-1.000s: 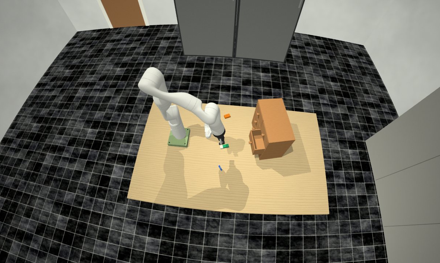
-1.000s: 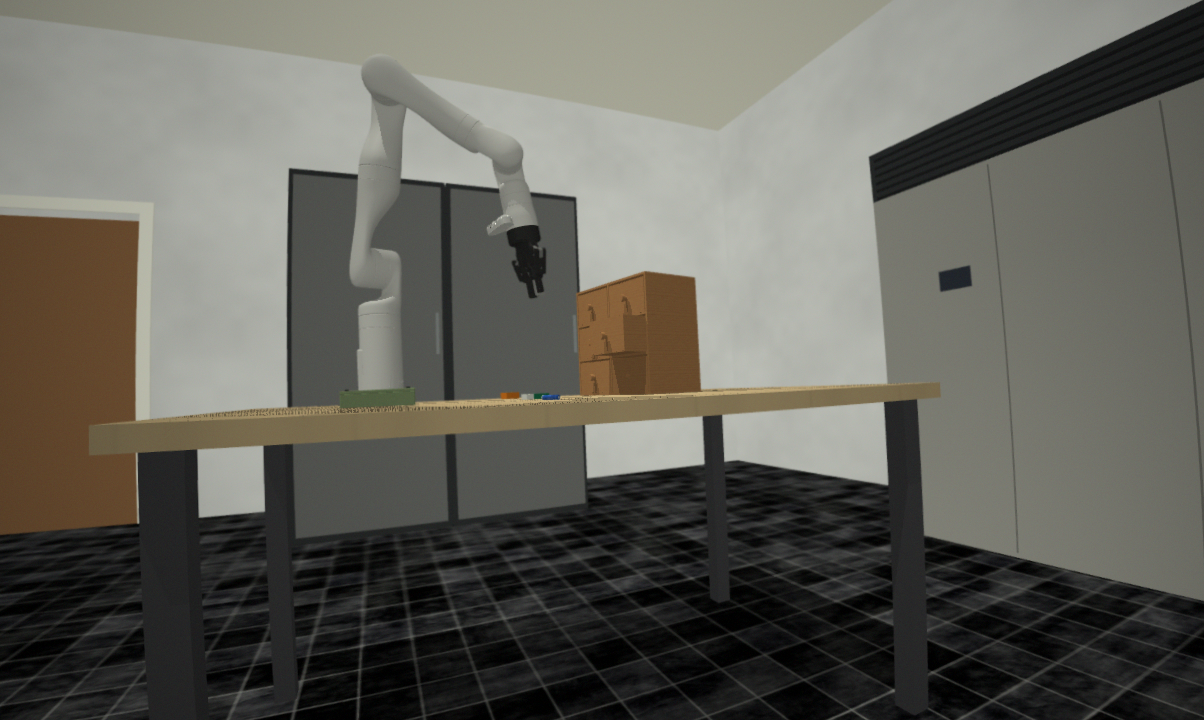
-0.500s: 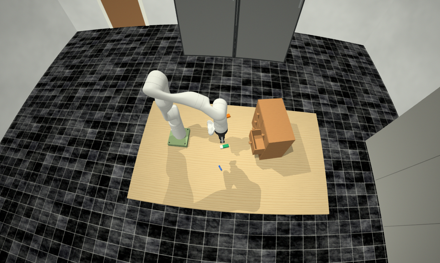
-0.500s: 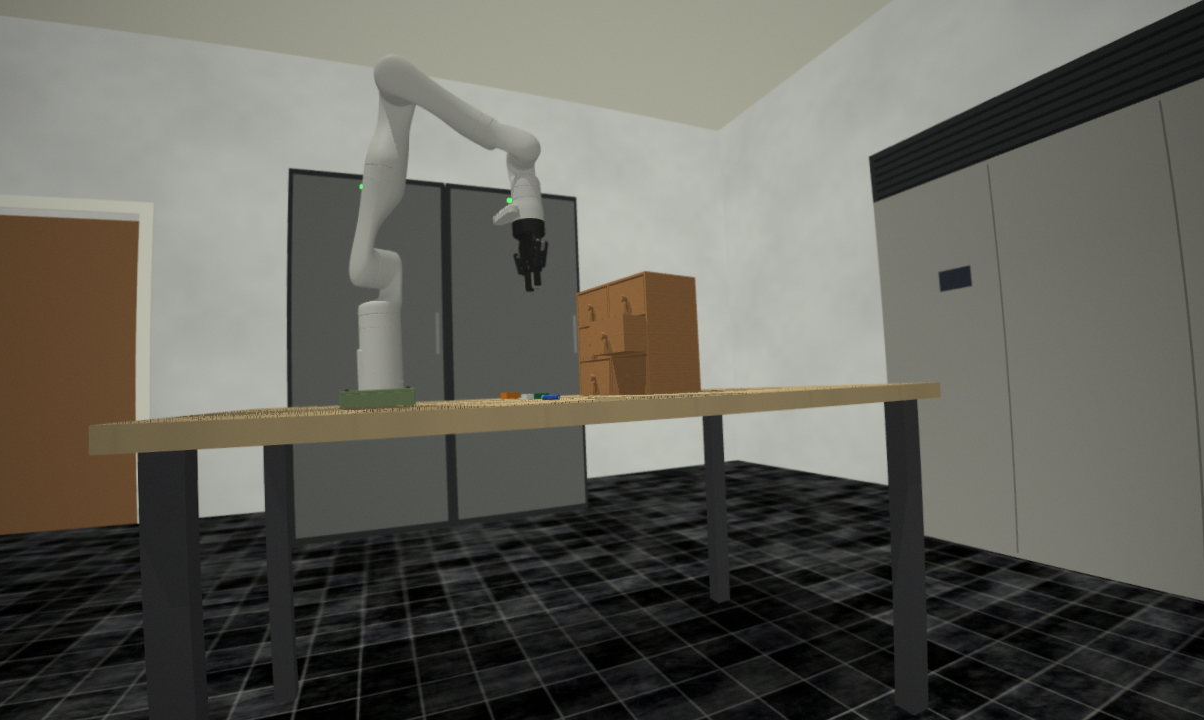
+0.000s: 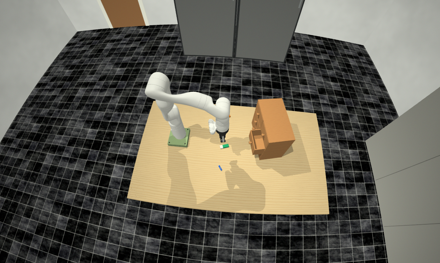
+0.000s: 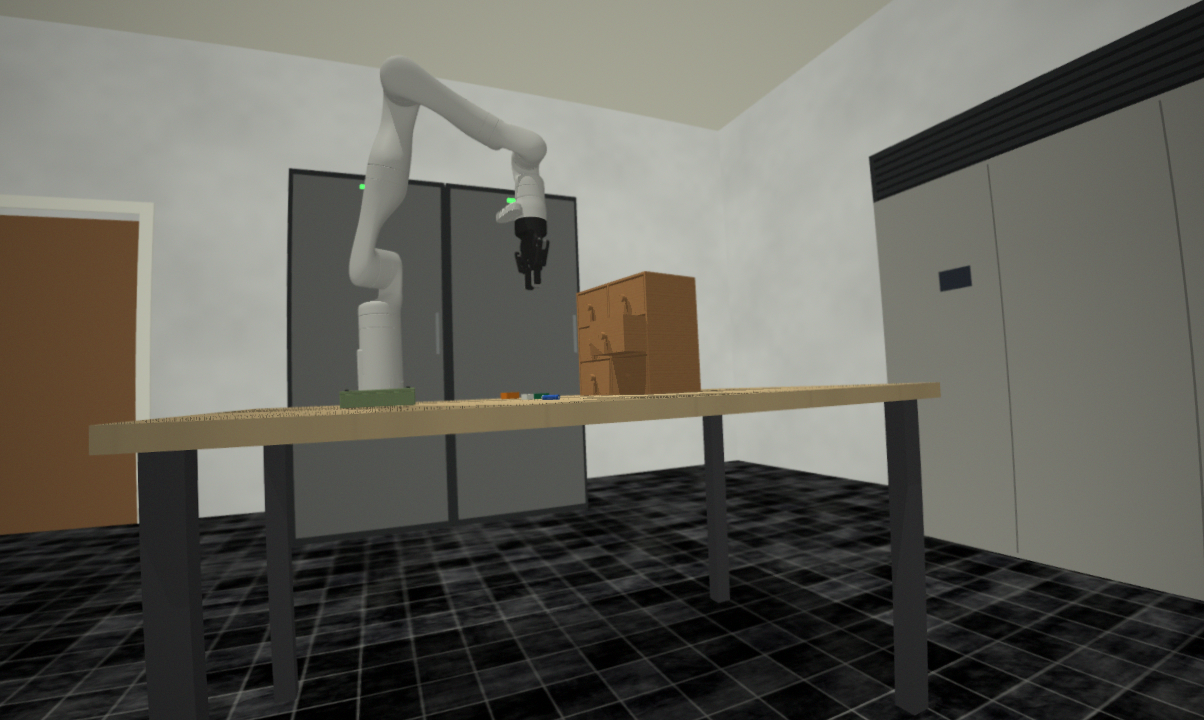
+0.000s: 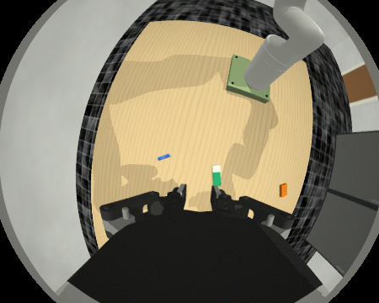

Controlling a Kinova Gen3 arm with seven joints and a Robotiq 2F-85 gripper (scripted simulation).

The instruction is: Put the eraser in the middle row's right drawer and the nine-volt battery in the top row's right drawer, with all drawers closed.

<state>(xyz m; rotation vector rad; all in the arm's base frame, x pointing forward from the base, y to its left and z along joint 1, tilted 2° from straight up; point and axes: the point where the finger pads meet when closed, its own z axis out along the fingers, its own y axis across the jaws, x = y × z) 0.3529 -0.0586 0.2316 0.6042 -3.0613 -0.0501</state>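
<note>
The eraser lies 60 mm to the left of my hand and 270 mm below it. From my hand the other things lie so: blue stick: 20 mm ahead, 110 mm to the right, 270 mm below; nine-volt battery: 40 mm behind, 330 mm to the left, 270 mm below.
</note>
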